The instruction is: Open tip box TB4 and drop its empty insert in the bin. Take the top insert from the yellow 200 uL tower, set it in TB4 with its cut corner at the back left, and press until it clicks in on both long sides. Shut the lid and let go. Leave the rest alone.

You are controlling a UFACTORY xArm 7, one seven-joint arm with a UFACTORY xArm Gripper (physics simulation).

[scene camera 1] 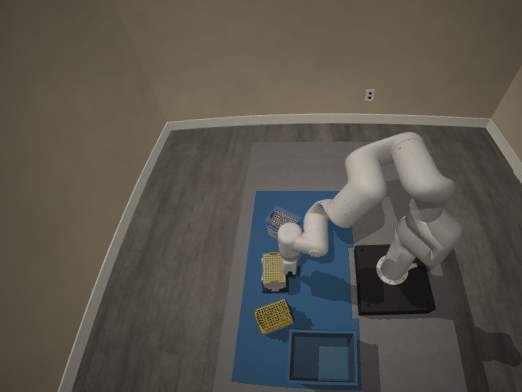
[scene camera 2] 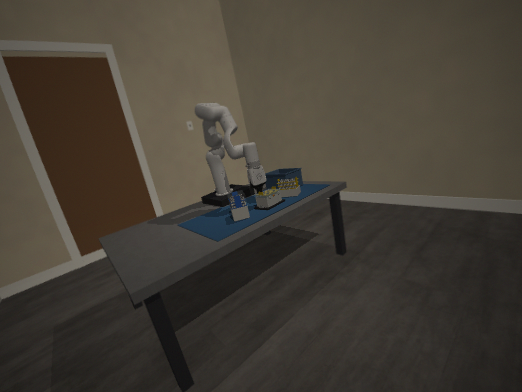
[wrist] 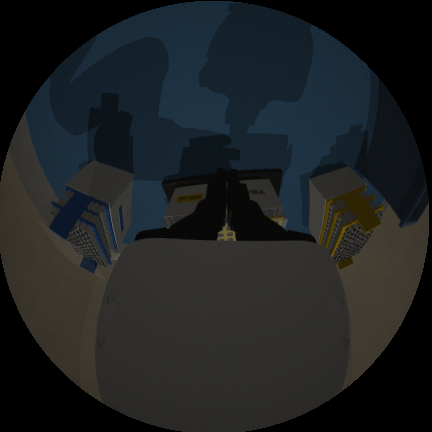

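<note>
The box TB4 (scene camera 1: 274, 269) (scene camera 2: 269, 198) (wrist: 257, 192) is pale, with a yellow perforated top, and sits in a black holder (wrist: 172, 182). Whether its clear lid is open or shut cannot be told. My gripper (scene camera 1: 291, 274) (scene camera 2: 258, 190) (wrist: 225, 182) is shut and empty, beside TB4's labelled side; its dark fingers cover the middle of that side in the wrist view. The yellow tower (scene camera 1: 274, 317) (scene camera 2: 288, 188) (wrist: 345, 220) stands turned at an angle, with yellow inserts on a white base. The blue bin (scene camera 1: 291, 357) (scene camera 2: 285, 175) stands beyond it; no insert can be made out inside.
A blue tower (scene camera 1: 282, 220) (scene camera 2: 239, 212) (wrist: 100, 185) stands on TB4's other side, partly behind the wrist in scene camera 1. All stand on a blue mat (scene camera 1: 305, 197) on the grey table (scene camera 2: 145, 255). The arm's black base plate (scene camera 1: 395, 306) is at the right in scene camera 1.
</note>
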